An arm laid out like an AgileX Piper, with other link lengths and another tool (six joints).
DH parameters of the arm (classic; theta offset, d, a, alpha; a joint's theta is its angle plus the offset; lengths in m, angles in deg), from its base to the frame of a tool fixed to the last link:
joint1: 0 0.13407 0 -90
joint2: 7.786 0 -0.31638 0
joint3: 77.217 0 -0.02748 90
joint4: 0 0.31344 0 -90
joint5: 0 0 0 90
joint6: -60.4 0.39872 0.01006 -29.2
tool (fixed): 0 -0.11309 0 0
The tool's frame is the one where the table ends.
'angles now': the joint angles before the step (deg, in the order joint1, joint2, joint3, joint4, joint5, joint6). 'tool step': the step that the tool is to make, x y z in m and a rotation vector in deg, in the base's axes. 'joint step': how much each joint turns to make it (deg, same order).
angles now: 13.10, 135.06, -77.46, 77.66, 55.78, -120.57
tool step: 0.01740, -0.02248, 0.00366, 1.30, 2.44, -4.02
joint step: -2.73, 0.00, 0.00, 0.80, 1.05, 2.34
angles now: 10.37, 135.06, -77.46, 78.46, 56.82, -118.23
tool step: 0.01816, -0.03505, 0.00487, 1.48, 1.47, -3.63
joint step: -4.25, 0.00, 0.06, 0.01, 1.91, 0.97
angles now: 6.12, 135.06, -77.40, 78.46, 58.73, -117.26
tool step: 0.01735, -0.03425, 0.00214, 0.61, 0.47, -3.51
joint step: -3.78, 0.00, 0.00, 0.01, 0.75, 0.33
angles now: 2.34, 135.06, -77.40, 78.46, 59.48, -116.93
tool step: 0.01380, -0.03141, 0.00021, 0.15, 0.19, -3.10
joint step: -3.27, 0.00, 0.03, -0.10, 0.25, 0.12
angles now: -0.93, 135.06, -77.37, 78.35, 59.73, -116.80
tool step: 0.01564, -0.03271, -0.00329, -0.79, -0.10, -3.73
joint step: -2.92, 0.00, 0.01, 0.12, -1.12, 0.10
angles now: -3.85, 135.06, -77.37, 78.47, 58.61, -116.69
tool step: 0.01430, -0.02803, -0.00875, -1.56, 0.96, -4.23
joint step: -1.84, 0.00, 0.00, 0.04, -2.53, 1.61
